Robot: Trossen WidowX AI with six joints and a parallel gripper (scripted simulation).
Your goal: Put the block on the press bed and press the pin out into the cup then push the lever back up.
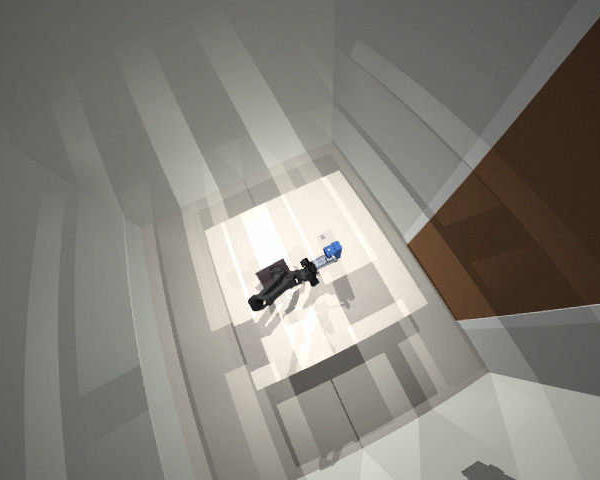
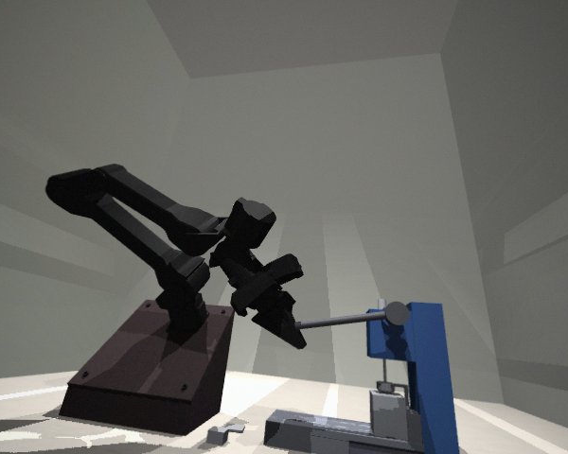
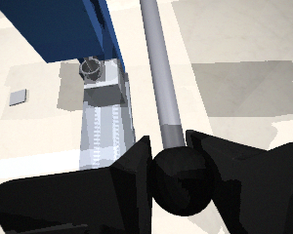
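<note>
The press lever lies 50 mm ahead of my gripper tip, 10 mm to the left of it and 40 mm above it. Also, from my gripper tip: grey part (120 mm behind, 20 mm to the left, 130 mm below); then thin punch rod (120 mm ahead, 70 mm to the left).
</note>
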